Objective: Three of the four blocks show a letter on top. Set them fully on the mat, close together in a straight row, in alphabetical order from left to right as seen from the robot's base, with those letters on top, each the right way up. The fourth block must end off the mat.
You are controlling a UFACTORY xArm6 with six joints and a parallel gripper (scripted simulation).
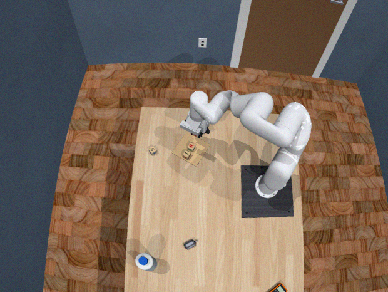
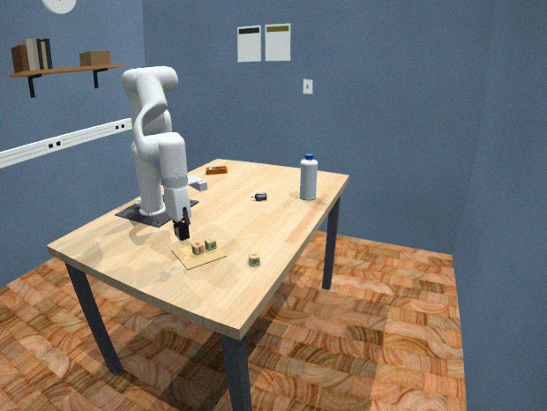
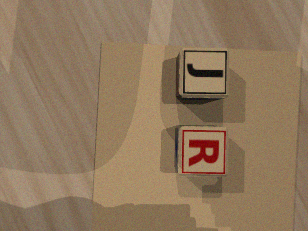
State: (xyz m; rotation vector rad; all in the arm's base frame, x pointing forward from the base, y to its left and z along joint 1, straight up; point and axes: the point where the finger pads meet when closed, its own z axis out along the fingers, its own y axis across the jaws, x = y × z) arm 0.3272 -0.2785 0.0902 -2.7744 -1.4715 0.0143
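My hand is 3 cm short of the tan mat, 4 cm to the right of it and 9 cm above it. The rest, counted from my hand: orange device 29 cm behind, 84 cm to the left, 8 cm below; then small dark object 7 cm ahead, 52 cm to the left, 8 cm below.
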